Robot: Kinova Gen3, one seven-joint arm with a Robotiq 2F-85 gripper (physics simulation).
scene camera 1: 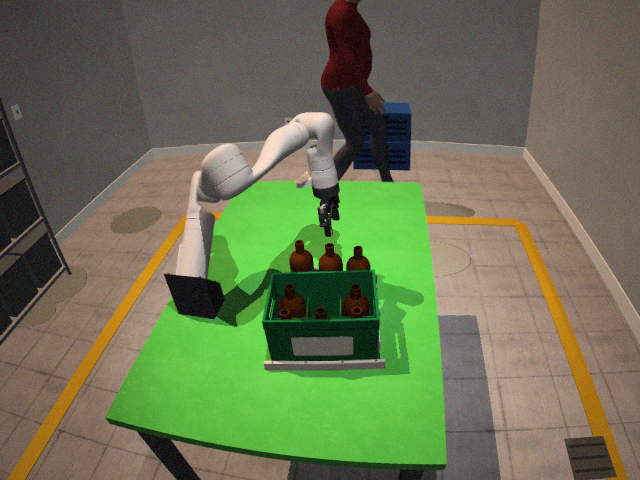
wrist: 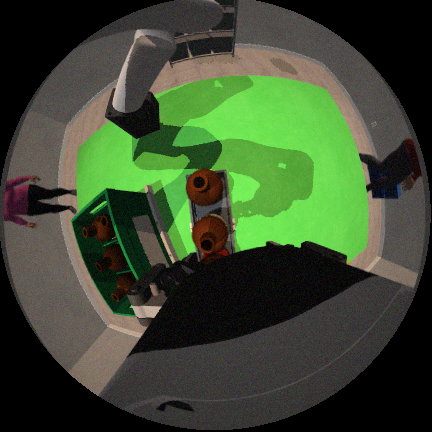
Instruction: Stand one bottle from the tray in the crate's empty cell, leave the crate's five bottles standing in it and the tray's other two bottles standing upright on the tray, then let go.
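Pixels of known places: gripper, fingertip midpoint: (scene camera 1: pixel 332 227); arm's base at its link origin: (scene camera 1: pixel 192 278) (wrist: pixel 127 101).
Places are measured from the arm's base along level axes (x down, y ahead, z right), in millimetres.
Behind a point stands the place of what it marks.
Note:
The green crate (scene camera 1: pixel 320 330) {x -21, y 408, z 202 mm} (wrist: pixel 115 210) {x -40, y 305, z 23 mm} stands on the table. In the scene view its back row holds a left bottle (scene camera 1: pixel 292 304) {x 1, y 321, z 91 mm} and a right bottle (scene camera 1: pixel 355 302) {x -3, y 485, z 82 mm} with the middle cell empty; three necks show in the front row. Behind the crate, the tray (wrist: pixel 212 209) {x 118, y 359, z -137 mm} bears three upright brown bottles: left (scene camera 1: pixel 300 259) {x 7, y 313, z -112 mm} (wrist: pixel 205 186) {x -37, y 319, z -146 mm}, middle (scene camera 1: pixel 330 259) {x 0, y 404, z -104 mm} (wrist: pixel 210 232) {x -8, y 390, z -131 mm} and right (scene camera 1: pixel 357 262) {x 1, y 484, z -92 mm} (wrist: pixel 215 258) {x 22, y 451, z -121 mm}, the last mostly hidden by the gripper body in the wrist view. My gripper (scene camera 1: pixel 332 227) {x -76, y 411, z -157 mm} (wrist: pixel 232 254) {x -76, y 411, z -157 mm} is open and empty, above and behind the middle tray bottle.
White strips (scene camera 1: pixel 324 364) {x 96, y 411, z 213 mm} (wrist: pixel 160 220) {x 109, y 347, z 10 mm} lie along the crate's long sides. The arm's black base (scene camera 1: pixel 193 297) {x 40, y 7, z 42 mm} (wrist: pixel 135 114) {x 21, y 54, z -16 mm} stands at the table's left. A person in red (scene camera 1: pixel 348 51) (wrist: pixel 412 155) is beyond the table by blue crates (scene camera 1: pixel 398 124); a person in pink (wrist: pixel 17 200) stands opposite.

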